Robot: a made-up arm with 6 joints. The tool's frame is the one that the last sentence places.
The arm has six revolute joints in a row. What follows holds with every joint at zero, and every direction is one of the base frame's.
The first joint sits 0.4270 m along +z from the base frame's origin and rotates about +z.
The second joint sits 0.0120 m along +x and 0.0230 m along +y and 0.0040 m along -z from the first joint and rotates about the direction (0.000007, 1, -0.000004).
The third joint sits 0.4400 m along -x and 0.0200 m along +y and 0.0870 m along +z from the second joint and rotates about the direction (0.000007, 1, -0.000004).
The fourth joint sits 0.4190 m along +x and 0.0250 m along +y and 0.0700 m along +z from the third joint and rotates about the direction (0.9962, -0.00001, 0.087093).
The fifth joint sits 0.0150 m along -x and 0.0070 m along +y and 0.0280 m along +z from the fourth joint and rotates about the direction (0.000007, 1, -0.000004).
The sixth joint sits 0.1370 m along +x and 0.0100 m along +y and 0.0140 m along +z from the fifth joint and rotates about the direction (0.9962, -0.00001, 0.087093).
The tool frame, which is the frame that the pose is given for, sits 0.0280 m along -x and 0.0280 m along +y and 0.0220 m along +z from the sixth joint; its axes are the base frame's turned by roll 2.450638, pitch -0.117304 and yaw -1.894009 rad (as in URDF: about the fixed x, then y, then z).
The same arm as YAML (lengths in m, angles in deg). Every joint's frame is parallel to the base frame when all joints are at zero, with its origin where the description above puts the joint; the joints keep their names.
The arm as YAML. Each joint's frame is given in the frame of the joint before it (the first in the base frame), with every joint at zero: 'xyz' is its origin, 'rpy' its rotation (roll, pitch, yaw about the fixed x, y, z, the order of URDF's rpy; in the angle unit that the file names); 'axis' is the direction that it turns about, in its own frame. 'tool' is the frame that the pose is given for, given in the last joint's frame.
units:
  length: m
  angle: deg
joints:
  - name: joint 1
    type: revolute
    origin:
      xyz: [0.0, 0.0, 0.427]
      rpy: [0.0, 0.0, 0.0]
    axis: [0.0, 0.0, 1.0]
  - name: joint 2
    type: revolute
    origin:
      xyz: [0.012, 0.023, -0.004]
      rpy: [0.0, 0.0, 0.0]
    axis: [0.0, 1.0, 0.0]
  - name: joint 3
    type: revolute
    origin:
      xyz: [-0.44, 0.02, 0.087]
      rpy: [0.0, 0.0, 0.0]
    axis: [0.0, 1.0, 0.0]
  - name: joint 4
    type: revolute
    origin:
      xyz: [0.419, 0.025, 0.07]
      rpy: [0.0, 0.0, 0.0]
    axis: [0.9962, 0.0, 0.0871]
  - name: joint 5
    type: revolute
    origin:
      xyz: [-0.015, 0.007, 0.028]
      rpy: [0.0, 0.0, 0.0]
    axis: [0.0, 1.0, 0.0]
  - name: joint 6
    type: revolute
    origin:
      xyz: [0.137, 0.01, 0.014]
      rpy: [0.0, 0.0, 0.0]
    axis: [0.9962, 0.0, 0.0871]
tool:
  origin:
    xyz: [-0.028, 0.028, 0.022]
    rpy: [140.41, -6.72, -108.52]

